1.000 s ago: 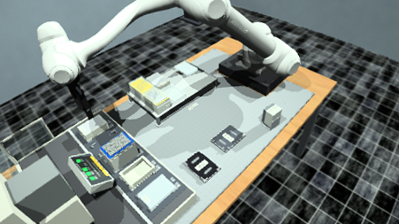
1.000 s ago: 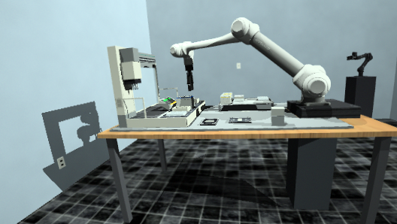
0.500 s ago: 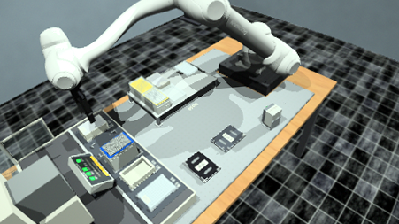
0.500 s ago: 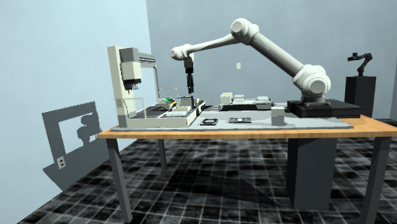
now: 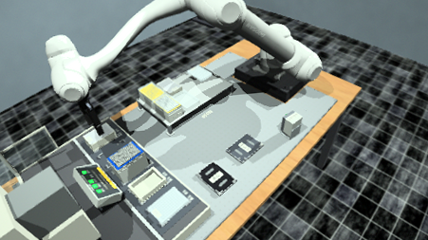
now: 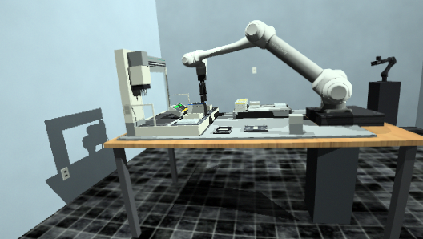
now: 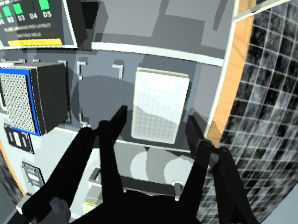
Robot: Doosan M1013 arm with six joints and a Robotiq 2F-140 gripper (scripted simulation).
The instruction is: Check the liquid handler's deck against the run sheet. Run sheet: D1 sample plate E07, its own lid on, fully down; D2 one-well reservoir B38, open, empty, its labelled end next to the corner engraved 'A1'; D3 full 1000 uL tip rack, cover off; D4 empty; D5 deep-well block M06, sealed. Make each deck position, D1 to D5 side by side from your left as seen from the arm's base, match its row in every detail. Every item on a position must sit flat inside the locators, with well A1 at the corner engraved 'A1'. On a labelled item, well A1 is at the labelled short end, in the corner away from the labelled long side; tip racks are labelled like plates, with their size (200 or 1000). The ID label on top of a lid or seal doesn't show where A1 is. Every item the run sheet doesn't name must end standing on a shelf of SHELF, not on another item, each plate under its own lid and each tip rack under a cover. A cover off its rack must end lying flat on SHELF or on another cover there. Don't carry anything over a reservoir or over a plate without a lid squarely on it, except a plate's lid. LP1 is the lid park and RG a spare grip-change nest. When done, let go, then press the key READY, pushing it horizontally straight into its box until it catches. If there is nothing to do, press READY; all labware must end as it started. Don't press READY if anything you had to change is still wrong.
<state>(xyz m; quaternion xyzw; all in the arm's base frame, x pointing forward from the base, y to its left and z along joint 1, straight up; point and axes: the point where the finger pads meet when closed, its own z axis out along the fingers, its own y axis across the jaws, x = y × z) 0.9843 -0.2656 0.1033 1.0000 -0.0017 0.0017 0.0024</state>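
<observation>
Right now the white deep-well block is 80 mm below my hand. Also, from my hand: clear cover: 330 mm behind, 100 mm to the left, 30 mm below; then yellow-rimmed tip rack: 340 mm behind, 110 mm to the left, 50 mm below; then blue-rimmed tip rack: 10 mm behind, 240 mm to the left, 30 mm below.
</observation>
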